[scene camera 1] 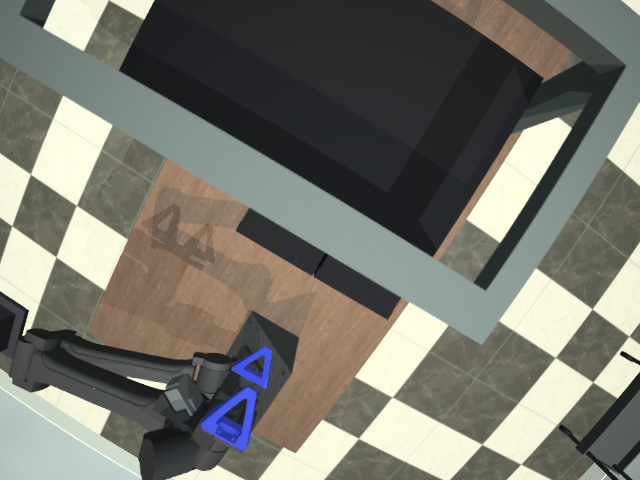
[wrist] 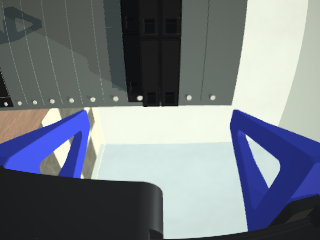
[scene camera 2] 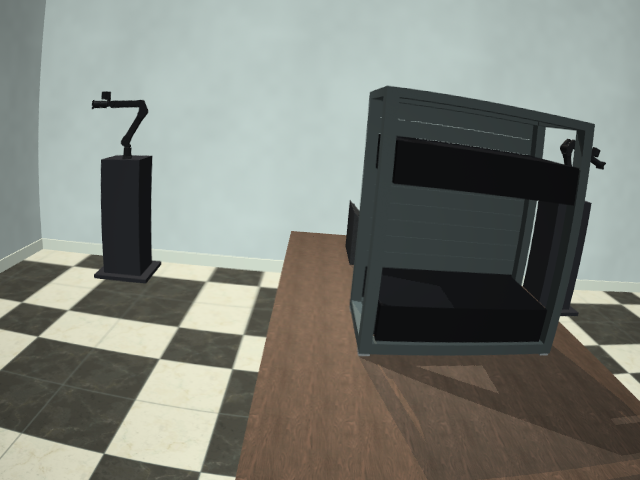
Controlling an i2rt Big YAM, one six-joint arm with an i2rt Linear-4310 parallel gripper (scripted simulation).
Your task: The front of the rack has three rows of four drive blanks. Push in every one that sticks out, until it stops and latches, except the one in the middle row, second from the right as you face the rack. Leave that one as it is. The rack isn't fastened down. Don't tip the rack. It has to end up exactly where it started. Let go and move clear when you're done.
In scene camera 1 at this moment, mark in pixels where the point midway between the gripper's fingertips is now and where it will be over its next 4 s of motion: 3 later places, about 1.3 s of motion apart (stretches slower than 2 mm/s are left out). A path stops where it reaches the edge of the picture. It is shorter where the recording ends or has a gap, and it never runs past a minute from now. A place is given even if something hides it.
My gripper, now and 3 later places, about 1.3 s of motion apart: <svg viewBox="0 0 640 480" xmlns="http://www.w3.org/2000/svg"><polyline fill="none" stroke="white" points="261,366 287,310 272,257 281,243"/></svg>
